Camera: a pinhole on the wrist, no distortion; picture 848 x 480 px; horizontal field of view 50.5 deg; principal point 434.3 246.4 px. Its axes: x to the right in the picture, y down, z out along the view. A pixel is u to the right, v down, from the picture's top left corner.
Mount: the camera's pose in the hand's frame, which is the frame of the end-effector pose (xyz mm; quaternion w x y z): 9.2 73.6 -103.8 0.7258 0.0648 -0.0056 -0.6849
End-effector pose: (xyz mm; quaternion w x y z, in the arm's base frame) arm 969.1 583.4 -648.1 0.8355 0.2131 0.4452 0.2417
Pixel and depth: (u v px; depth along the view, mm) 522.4 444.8 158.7
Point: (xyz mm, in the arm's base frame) 1020.9 629.8 -612.0
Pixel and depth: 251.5 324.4 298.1
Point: 1115.5 643.5 -484.8
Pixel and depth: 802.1 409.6 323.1
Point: 1187.8 514.4 -615.1
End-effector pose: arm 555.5 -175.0 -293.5 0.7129 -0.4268 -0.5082 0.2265
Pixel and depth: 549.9 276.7 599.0
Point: 94.3 -37.9 -203.3
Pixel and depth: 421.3 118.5 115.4
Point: 547.3 -151.1 -356.2
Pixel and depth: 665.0 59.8 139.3
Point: 520.3 -174.5 -327.0
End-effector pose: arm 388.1 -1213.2 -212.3 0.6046 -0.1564 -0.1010 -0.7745
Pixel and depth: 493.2 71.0 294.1
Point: 451.4 -1089.3 -72.6
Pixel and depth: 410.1 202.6 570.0
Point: 496.7 -996.3 187.2
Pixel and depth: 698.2 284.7 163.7
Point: 405.7 -1200.0 -160.0
